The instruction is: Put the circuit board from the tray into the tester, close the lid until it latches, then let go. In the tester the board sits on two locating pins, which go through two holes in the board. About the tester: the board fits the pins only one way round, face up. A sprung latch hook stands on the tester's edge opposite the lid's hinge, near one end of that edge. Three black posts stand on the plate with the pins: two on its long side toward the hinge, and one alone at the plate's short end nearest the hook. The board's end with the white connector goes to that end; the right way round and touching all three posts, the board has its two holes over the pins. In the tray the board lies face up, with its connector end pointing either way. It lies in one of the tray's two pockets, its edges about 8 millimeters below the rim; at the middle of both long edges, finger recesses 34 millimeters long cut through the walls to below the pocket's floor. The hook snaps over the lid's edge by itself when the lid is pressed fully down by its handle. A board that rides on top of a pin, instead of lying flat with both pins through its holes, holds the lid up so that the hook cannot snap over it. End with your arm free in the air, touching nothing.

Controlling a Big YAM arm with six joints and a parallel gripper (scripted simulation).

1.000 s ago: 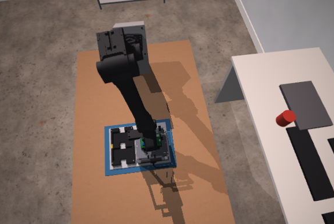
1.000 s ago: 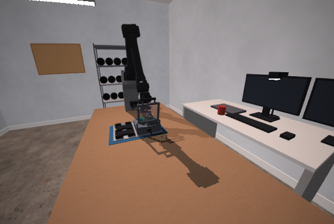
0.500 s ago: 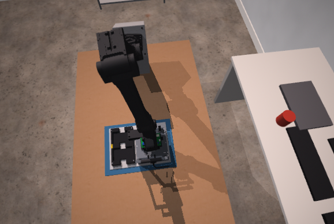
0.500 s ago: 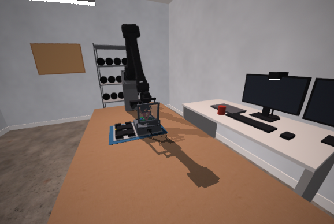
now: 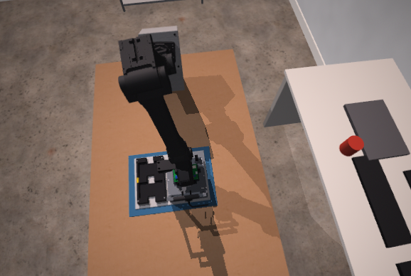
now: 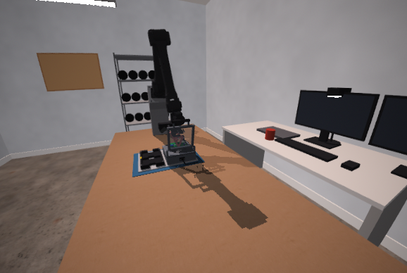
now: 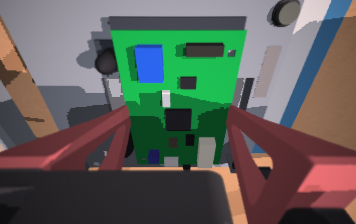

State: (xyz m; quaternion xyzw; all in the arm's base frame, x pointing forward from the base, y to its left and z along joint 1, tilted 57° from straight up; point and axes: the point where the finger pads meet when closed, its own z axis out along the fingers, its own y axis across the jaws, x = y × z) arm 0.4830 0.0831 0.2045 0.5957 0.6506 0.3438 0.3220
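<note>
Now: hand right at the green circuit board. From my hand the other things lie so: clear lid: 120 mm ahead, 20 mm to the left, 100 mm above.
</note>
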